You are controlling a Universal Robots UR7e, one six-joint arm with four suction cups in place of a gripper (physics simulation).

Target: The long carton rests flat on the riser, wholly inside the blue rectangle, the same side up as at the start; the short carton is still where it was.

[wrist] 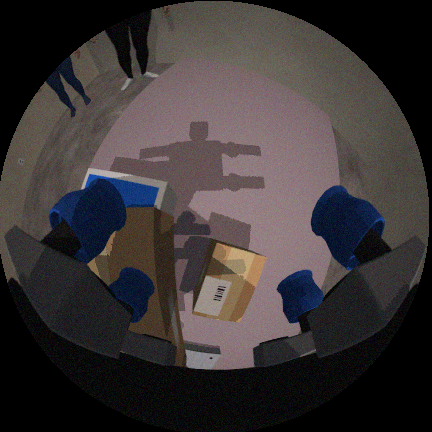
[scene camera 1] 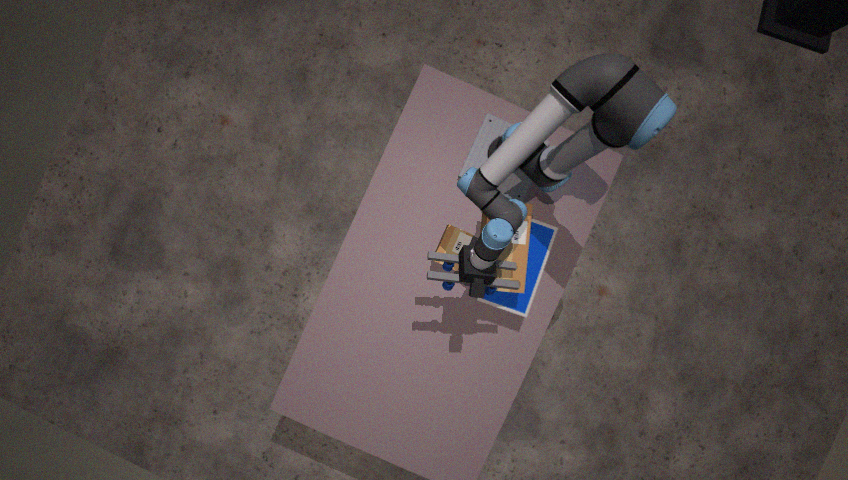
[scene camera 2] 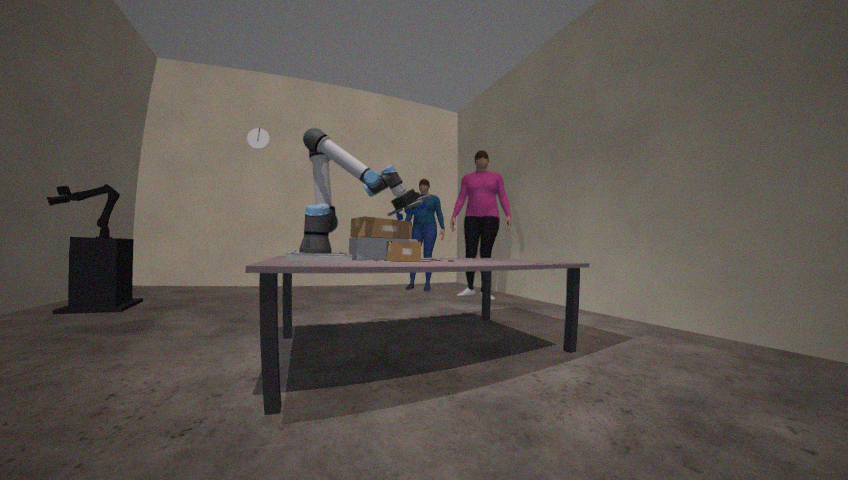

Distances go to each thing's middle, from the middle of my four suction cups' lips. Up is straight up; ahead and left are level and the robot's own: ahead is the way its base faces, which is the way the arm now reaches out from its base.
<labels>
I see my suction cup 13 cm past the long carton (scene camera 1: 516,251), 11 cm to the right of it and 9 cm above it. From my suction cup the other things lie so: short carton (scene camera 1: 453,238) (21 cm below, 8 cm behind, 6 cm to the right); riser with blue rectangle (scene camera 1: 542,235) (20 cm below, 19 cm to the left, 8 cm behind).
</labels>
